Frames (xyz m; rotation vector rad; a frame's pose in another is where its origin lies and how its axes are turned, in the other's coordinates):
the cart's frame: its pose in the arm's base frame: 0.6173 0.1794 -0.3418 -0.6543 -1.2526 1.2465
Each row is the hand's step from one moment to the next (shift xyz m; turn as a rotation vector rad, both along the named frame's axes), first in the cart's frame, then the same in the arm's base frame.
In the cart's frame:
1: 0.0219 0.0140 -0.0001 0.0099 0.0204 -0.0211
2: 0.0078 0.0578 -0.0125 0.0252 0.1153 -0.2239
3: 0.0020 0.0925 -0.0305 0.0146 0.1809 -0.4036
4: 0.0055 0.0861 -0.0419 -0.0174 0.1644 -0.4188
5: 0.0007 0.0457 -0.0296 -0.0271 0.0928 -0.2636
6: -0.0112 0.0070 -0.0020 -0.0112 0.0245 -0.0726
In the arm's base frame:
1: -0.0078 0.0242 -0.0054 0.0115 0.0199 -0.0208
2: -0.0084 0.0259 -0.0531 0.1673 0.1094 -0.1552
3: -0.0021 0.0343 -0.0912 0.3151 0.1613 -0.2656
4: 0.0101 0.0386 -0.0872 0.3395 0.1308 -0.2653
5: 0.0126 0.0202 -0.0490 0.2196 0.0644 -0.1626
6: 0.0013 -0.0081 -0.0106 0.0614 0.0140 -0.0451

